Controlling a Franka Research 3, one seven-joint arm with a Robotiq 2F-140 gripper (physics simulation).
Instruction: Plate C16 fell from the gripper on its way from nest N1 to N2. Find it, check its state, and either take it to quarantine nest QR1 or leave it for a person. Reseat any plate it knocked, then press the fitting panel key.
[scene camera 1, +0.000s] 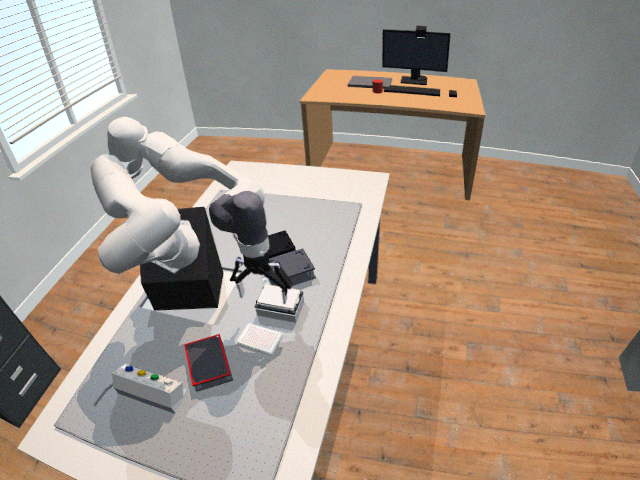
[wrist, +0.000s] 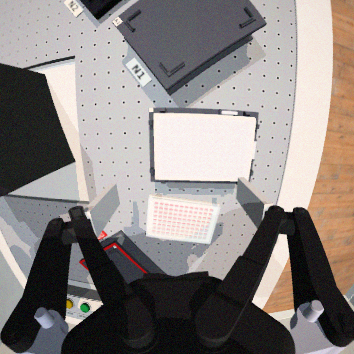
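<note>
A plate with red wells (scene camera 1: 259, 338) (wrist: 182, 218) lies flat, wells up, on the perforated board. No name on it is readable. A white-topped plate (scene camera 1: 279, 298) (wrist: 204, 147) sits slightly askew on a dark holder between it and nest N1. Nest N1 (scene camera 1: 295, 264) (wrist: 195, 40) and nest N2 (scene camera 1: 280, 242) (wrist: 100, 6) bear no visible plate; N2 is partly cut off in the wrist view. The red-edged nest (scene camera 1: 207, 360) (wrist: 131, 257) shows no plate. My gripper (scene camera 1: 263, 292) (wrist: 176, 190) is open and empty, above the board near the two plates.
The key panel (scene camera 1: 147, 395) has blue (scene camera 1: 129, 368), yellow (scene camera 1: 141, 372) (wrist: 69, 303), green (scene camera 1: 154, 376) (wrist: 85, 307) and white (scene camera 1: 168, 382) keys. The black arm pedestal (scene camera 1: 180, 294) (wrist: 30, 135) stands beside the board. A wooden desk (scene camera 1: 346, 98) stands behind.
</note>
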